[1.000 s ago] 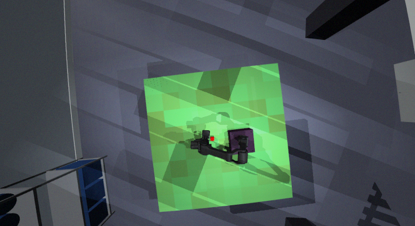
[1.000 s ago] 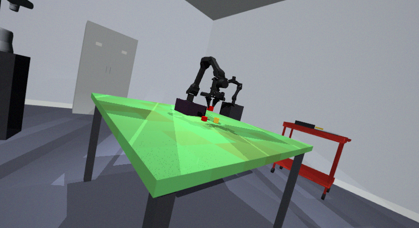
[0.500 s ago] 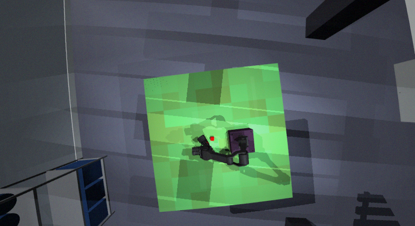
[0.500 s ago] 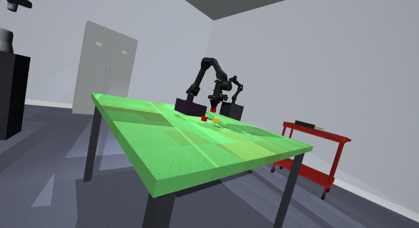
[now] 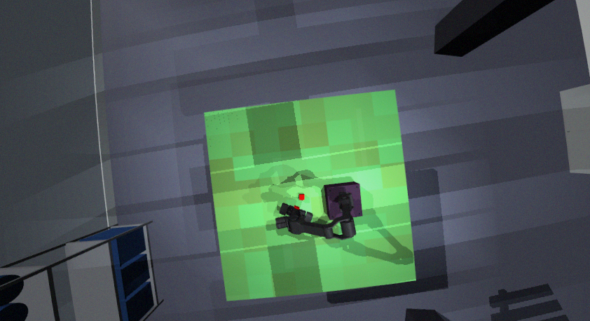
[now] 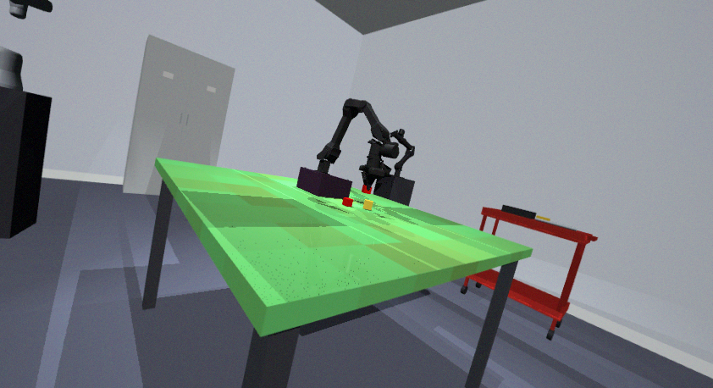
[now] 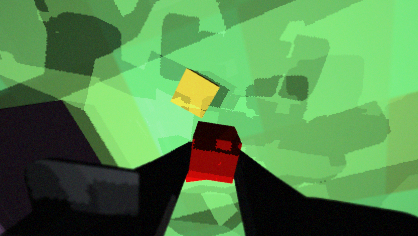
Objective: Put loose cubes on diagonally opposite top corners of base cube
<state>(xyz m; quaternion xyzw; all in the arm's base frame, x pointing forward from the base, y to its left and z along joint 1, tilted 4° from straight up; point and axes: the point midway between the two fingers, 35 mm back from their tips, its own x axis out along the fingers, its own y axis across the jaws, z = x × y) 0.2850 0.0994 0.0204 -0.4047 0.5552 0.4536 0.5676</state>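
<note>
The yellow base cube lies 20 mm behind my gripper tip, 40 mm to the left of it and 70 mm below it.
</note>
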